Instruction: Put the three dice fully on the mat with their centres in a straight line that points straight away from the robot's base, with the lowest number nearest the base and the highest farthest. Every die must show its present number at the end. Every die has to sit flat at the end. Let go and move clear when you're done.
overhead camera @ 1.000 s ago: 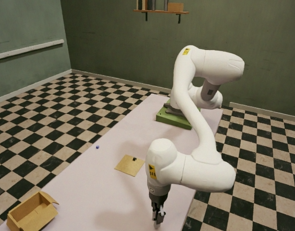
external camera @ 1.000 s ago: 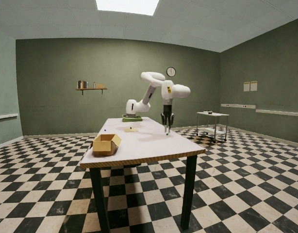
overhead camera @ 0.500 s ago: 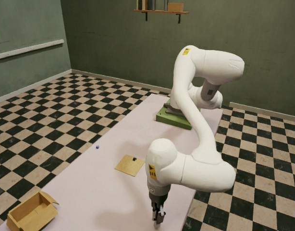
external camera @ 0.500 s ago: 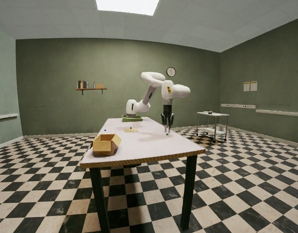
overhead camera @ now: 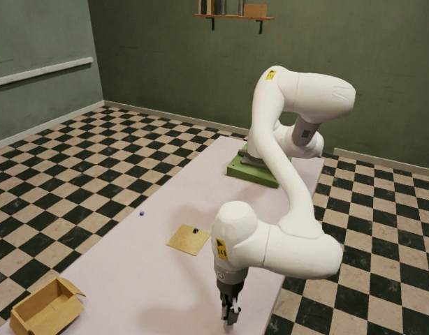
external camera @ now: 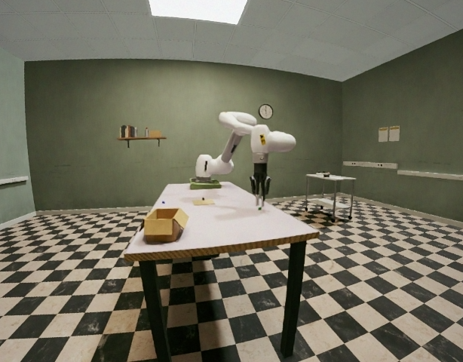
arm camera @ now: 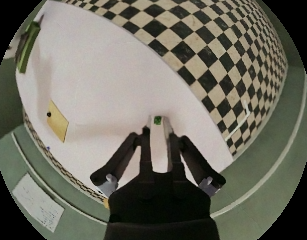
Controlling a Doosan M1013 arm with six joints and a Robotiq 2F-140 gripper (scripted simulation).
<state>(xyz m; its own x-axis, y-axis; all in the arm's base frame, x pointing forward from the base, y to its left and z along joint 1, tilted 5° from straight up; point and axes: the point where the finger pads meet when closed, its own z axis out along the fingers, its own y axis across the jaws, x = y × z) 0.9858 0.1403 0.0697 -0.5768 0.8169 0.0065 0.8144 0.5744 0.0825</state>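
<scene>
Now: hand 5 cm above the green die. From my hand the other things lie so: black die (35 cm behind, 26 cm to the right, 4 cm below); then cardboard box (53 cm to the right, 19 cm ahead, 1 cm below); then yellow mat (30 cm behind, 27 cm to the right, 5 cm below).
</scene>
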